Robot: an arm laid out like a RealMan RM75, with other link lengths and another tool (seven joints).
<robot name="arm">
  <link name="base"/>
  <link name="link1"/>
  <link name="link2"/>
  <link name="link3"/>
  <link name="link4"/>
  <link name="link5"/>
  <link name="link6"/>
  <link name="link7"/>
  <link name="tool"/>
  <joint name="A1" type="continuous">
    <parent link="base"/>
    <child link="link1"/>
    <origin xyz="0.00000 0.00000 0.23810"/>
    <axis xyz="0 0 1"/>
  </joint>
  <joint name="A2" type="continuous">
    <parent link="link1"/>
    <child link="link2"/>
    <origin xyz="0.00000 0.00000 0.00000"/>
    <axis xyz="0 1 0"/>
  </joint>
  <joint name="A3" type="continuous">
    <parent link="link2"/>
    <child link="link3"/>
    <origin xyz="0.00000 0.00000 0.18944"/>
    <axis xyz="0 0 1"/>
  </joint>
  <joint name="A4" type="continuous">
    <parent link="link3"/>
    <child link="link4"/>
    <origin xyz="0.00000 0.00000 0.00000"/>
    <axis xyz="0 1 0"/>
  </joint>
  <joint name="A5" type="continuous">
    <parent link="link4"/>
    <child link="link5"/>
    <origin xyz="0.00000 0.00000 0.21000"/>
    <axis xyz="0 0 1"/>
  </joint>
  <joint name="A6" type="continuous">
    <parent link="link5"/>
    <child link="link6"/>
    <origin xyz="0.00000 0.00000 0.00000"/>
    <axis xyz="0 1 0"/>
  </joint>
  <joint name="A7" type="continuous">
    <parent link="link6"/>
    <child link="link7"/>
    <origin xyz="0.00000 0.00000 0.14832"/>
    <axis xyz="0 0 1"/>
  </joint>
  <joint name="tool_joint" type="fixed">
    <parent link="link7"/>
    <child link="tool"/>
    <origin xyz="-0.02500 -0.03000 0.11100" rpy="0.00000 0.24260 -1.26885"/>
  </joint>
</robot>
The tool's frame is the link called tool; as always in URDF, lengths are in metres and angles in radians. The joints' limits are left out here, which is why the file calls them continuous.
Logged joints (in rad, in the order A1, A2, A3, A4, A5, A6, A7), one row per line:
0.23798 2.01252 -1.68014 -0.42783 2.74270 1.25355 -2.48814
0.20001 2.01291 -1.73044 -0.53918 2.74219 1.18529 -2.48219
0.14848 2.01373 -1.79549 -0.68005 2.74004 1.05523 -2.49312
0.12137 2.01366 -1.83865 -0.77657 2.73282 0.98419 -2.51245
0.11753 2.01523 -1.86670 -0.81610 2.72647 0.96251 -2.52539
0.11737 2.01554 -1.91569 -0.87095 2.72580 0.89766 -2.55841
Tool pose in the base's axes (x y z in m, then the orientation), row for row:
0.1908 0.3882 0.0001 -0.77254 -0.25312 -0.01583 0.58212
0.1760 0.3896 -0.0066 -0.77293 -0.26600 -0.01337 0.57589
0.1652 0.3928 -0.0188 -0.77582 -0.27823 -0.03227 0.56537
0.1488 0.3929 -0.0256 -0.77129 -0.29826 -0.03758 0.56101
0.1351 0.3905 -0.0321 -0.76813 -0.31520 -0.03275 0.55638
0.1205 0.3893 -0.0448 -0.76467 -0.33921 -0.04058 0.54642
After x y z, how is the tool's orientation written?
As a quaternion, x y z w.
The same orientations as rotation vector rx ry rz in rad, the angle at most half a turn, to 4 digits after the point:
-1.8042 -0.5911 -0.0370
-1.8098 -0.6228 -0.0313
-1.8246 -0.6543 -0.0759
-1.8172 -0.7027 -0.0885
-1.8133 -0.7441 -0.0773
-1.8127 -0.8041 -0.0962

